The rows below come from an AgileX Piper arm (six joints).
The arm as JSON. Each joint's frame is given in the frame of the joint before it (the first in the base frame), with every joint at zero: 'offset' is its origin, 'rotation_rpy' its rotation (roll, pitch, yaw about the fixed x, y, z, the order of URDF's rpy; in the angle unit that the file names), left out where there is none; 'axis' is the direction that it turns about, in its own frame. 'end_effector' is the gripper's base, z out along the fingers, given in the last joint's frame.
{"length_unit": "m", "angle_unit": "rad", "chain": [
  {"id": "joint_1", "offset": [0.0, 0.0, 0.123], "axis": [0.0, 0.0, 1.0]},
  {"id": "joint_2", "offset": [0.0, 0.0, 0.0], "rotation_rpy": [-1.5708, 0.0, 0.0], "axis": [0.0, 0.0, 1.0]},
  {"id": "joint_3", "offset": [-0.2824, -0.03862, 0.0], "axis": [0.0, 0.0, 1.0]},
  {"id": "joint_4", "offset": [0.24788, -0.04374, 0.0], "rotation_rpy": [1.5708, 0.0, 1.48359], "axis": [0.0, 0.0, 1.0]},
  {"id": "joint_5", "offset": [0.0, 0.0, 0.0], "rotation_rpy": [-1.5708, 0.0, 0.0], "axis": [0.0, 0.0, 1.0]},
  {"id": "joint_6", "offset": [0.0, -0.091, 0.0], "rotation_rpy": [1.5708, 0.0, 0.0], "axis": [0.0, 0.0, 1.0]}
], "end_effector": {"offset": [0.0, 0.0, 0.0]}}
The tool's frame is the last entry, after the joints.
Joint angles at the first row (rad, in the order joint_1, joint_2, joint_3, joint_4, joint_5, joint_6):
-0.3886 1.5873 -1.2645 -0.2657 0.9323 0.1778
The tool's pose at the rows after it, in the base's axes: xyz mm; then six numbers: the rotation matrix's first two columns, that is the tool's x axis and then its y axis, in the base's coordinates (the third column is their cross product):
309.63 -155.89 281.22 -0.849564 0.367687 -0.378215 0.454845 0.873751 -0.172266
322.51 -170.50 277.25 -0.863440 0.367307 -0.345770 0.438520 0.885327 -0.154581
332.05 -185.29 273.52 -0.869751 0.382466 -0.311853 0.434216 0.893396 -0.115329
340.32 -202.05 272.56 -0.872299 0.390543 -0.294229 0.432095 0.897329 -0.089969
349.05 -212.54 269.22 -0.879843 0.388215 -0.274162 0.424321 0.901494 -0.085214
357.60 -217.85 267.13 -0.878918 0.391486 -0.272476 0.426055 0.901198 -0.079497
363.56 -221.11 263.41 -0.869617 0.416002 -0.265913 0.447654 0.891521 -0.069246
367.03 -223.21 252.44 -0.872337 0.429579 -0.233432 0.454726 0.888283 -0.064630
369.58 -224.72 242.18 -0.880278 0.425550 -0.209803 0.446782 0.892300 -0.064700
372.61 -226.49 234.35 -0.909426 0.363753 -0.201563 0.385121 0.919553 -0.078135
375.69 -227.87 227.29 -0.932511 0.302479 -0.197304 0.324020 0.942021 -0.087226
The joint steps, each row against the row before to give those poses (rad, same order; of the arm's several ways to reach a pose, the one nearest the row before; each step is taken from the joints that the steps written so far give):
-0.0299 0.0715 -0.0724 0.0410 0.0262 -0.0567
-0.0308 0.0732 -0.0847 0.0467 0.0363 -0.0681
-0.0360 0.0664 -0.0825 0.0629 0.0471 -0.0625
-0.0357 0.0623 -0.0888 0.0422 0.0431 -0.0522
-0.0136 0.0558 -0.0725 0.0112 0.0367 -0.0261
-0.0016 0.0402 -0.0542 0.0063 0.0163 -0.0018
0.0000 0.0307 -0.0347 0.0032 0.0130 0.0240
0.0000 0.0310 -0.0094 0.0000 0.0128 0.0097
0.0000 0.0238 0.0000 0.0000 0.0000 -0.0075
0.0000 0.0187 0.0000 0.0000 -0.0152 -0.0679
0.0000 0.0169 0.0000 0.0042 -0.0173 -0.0666

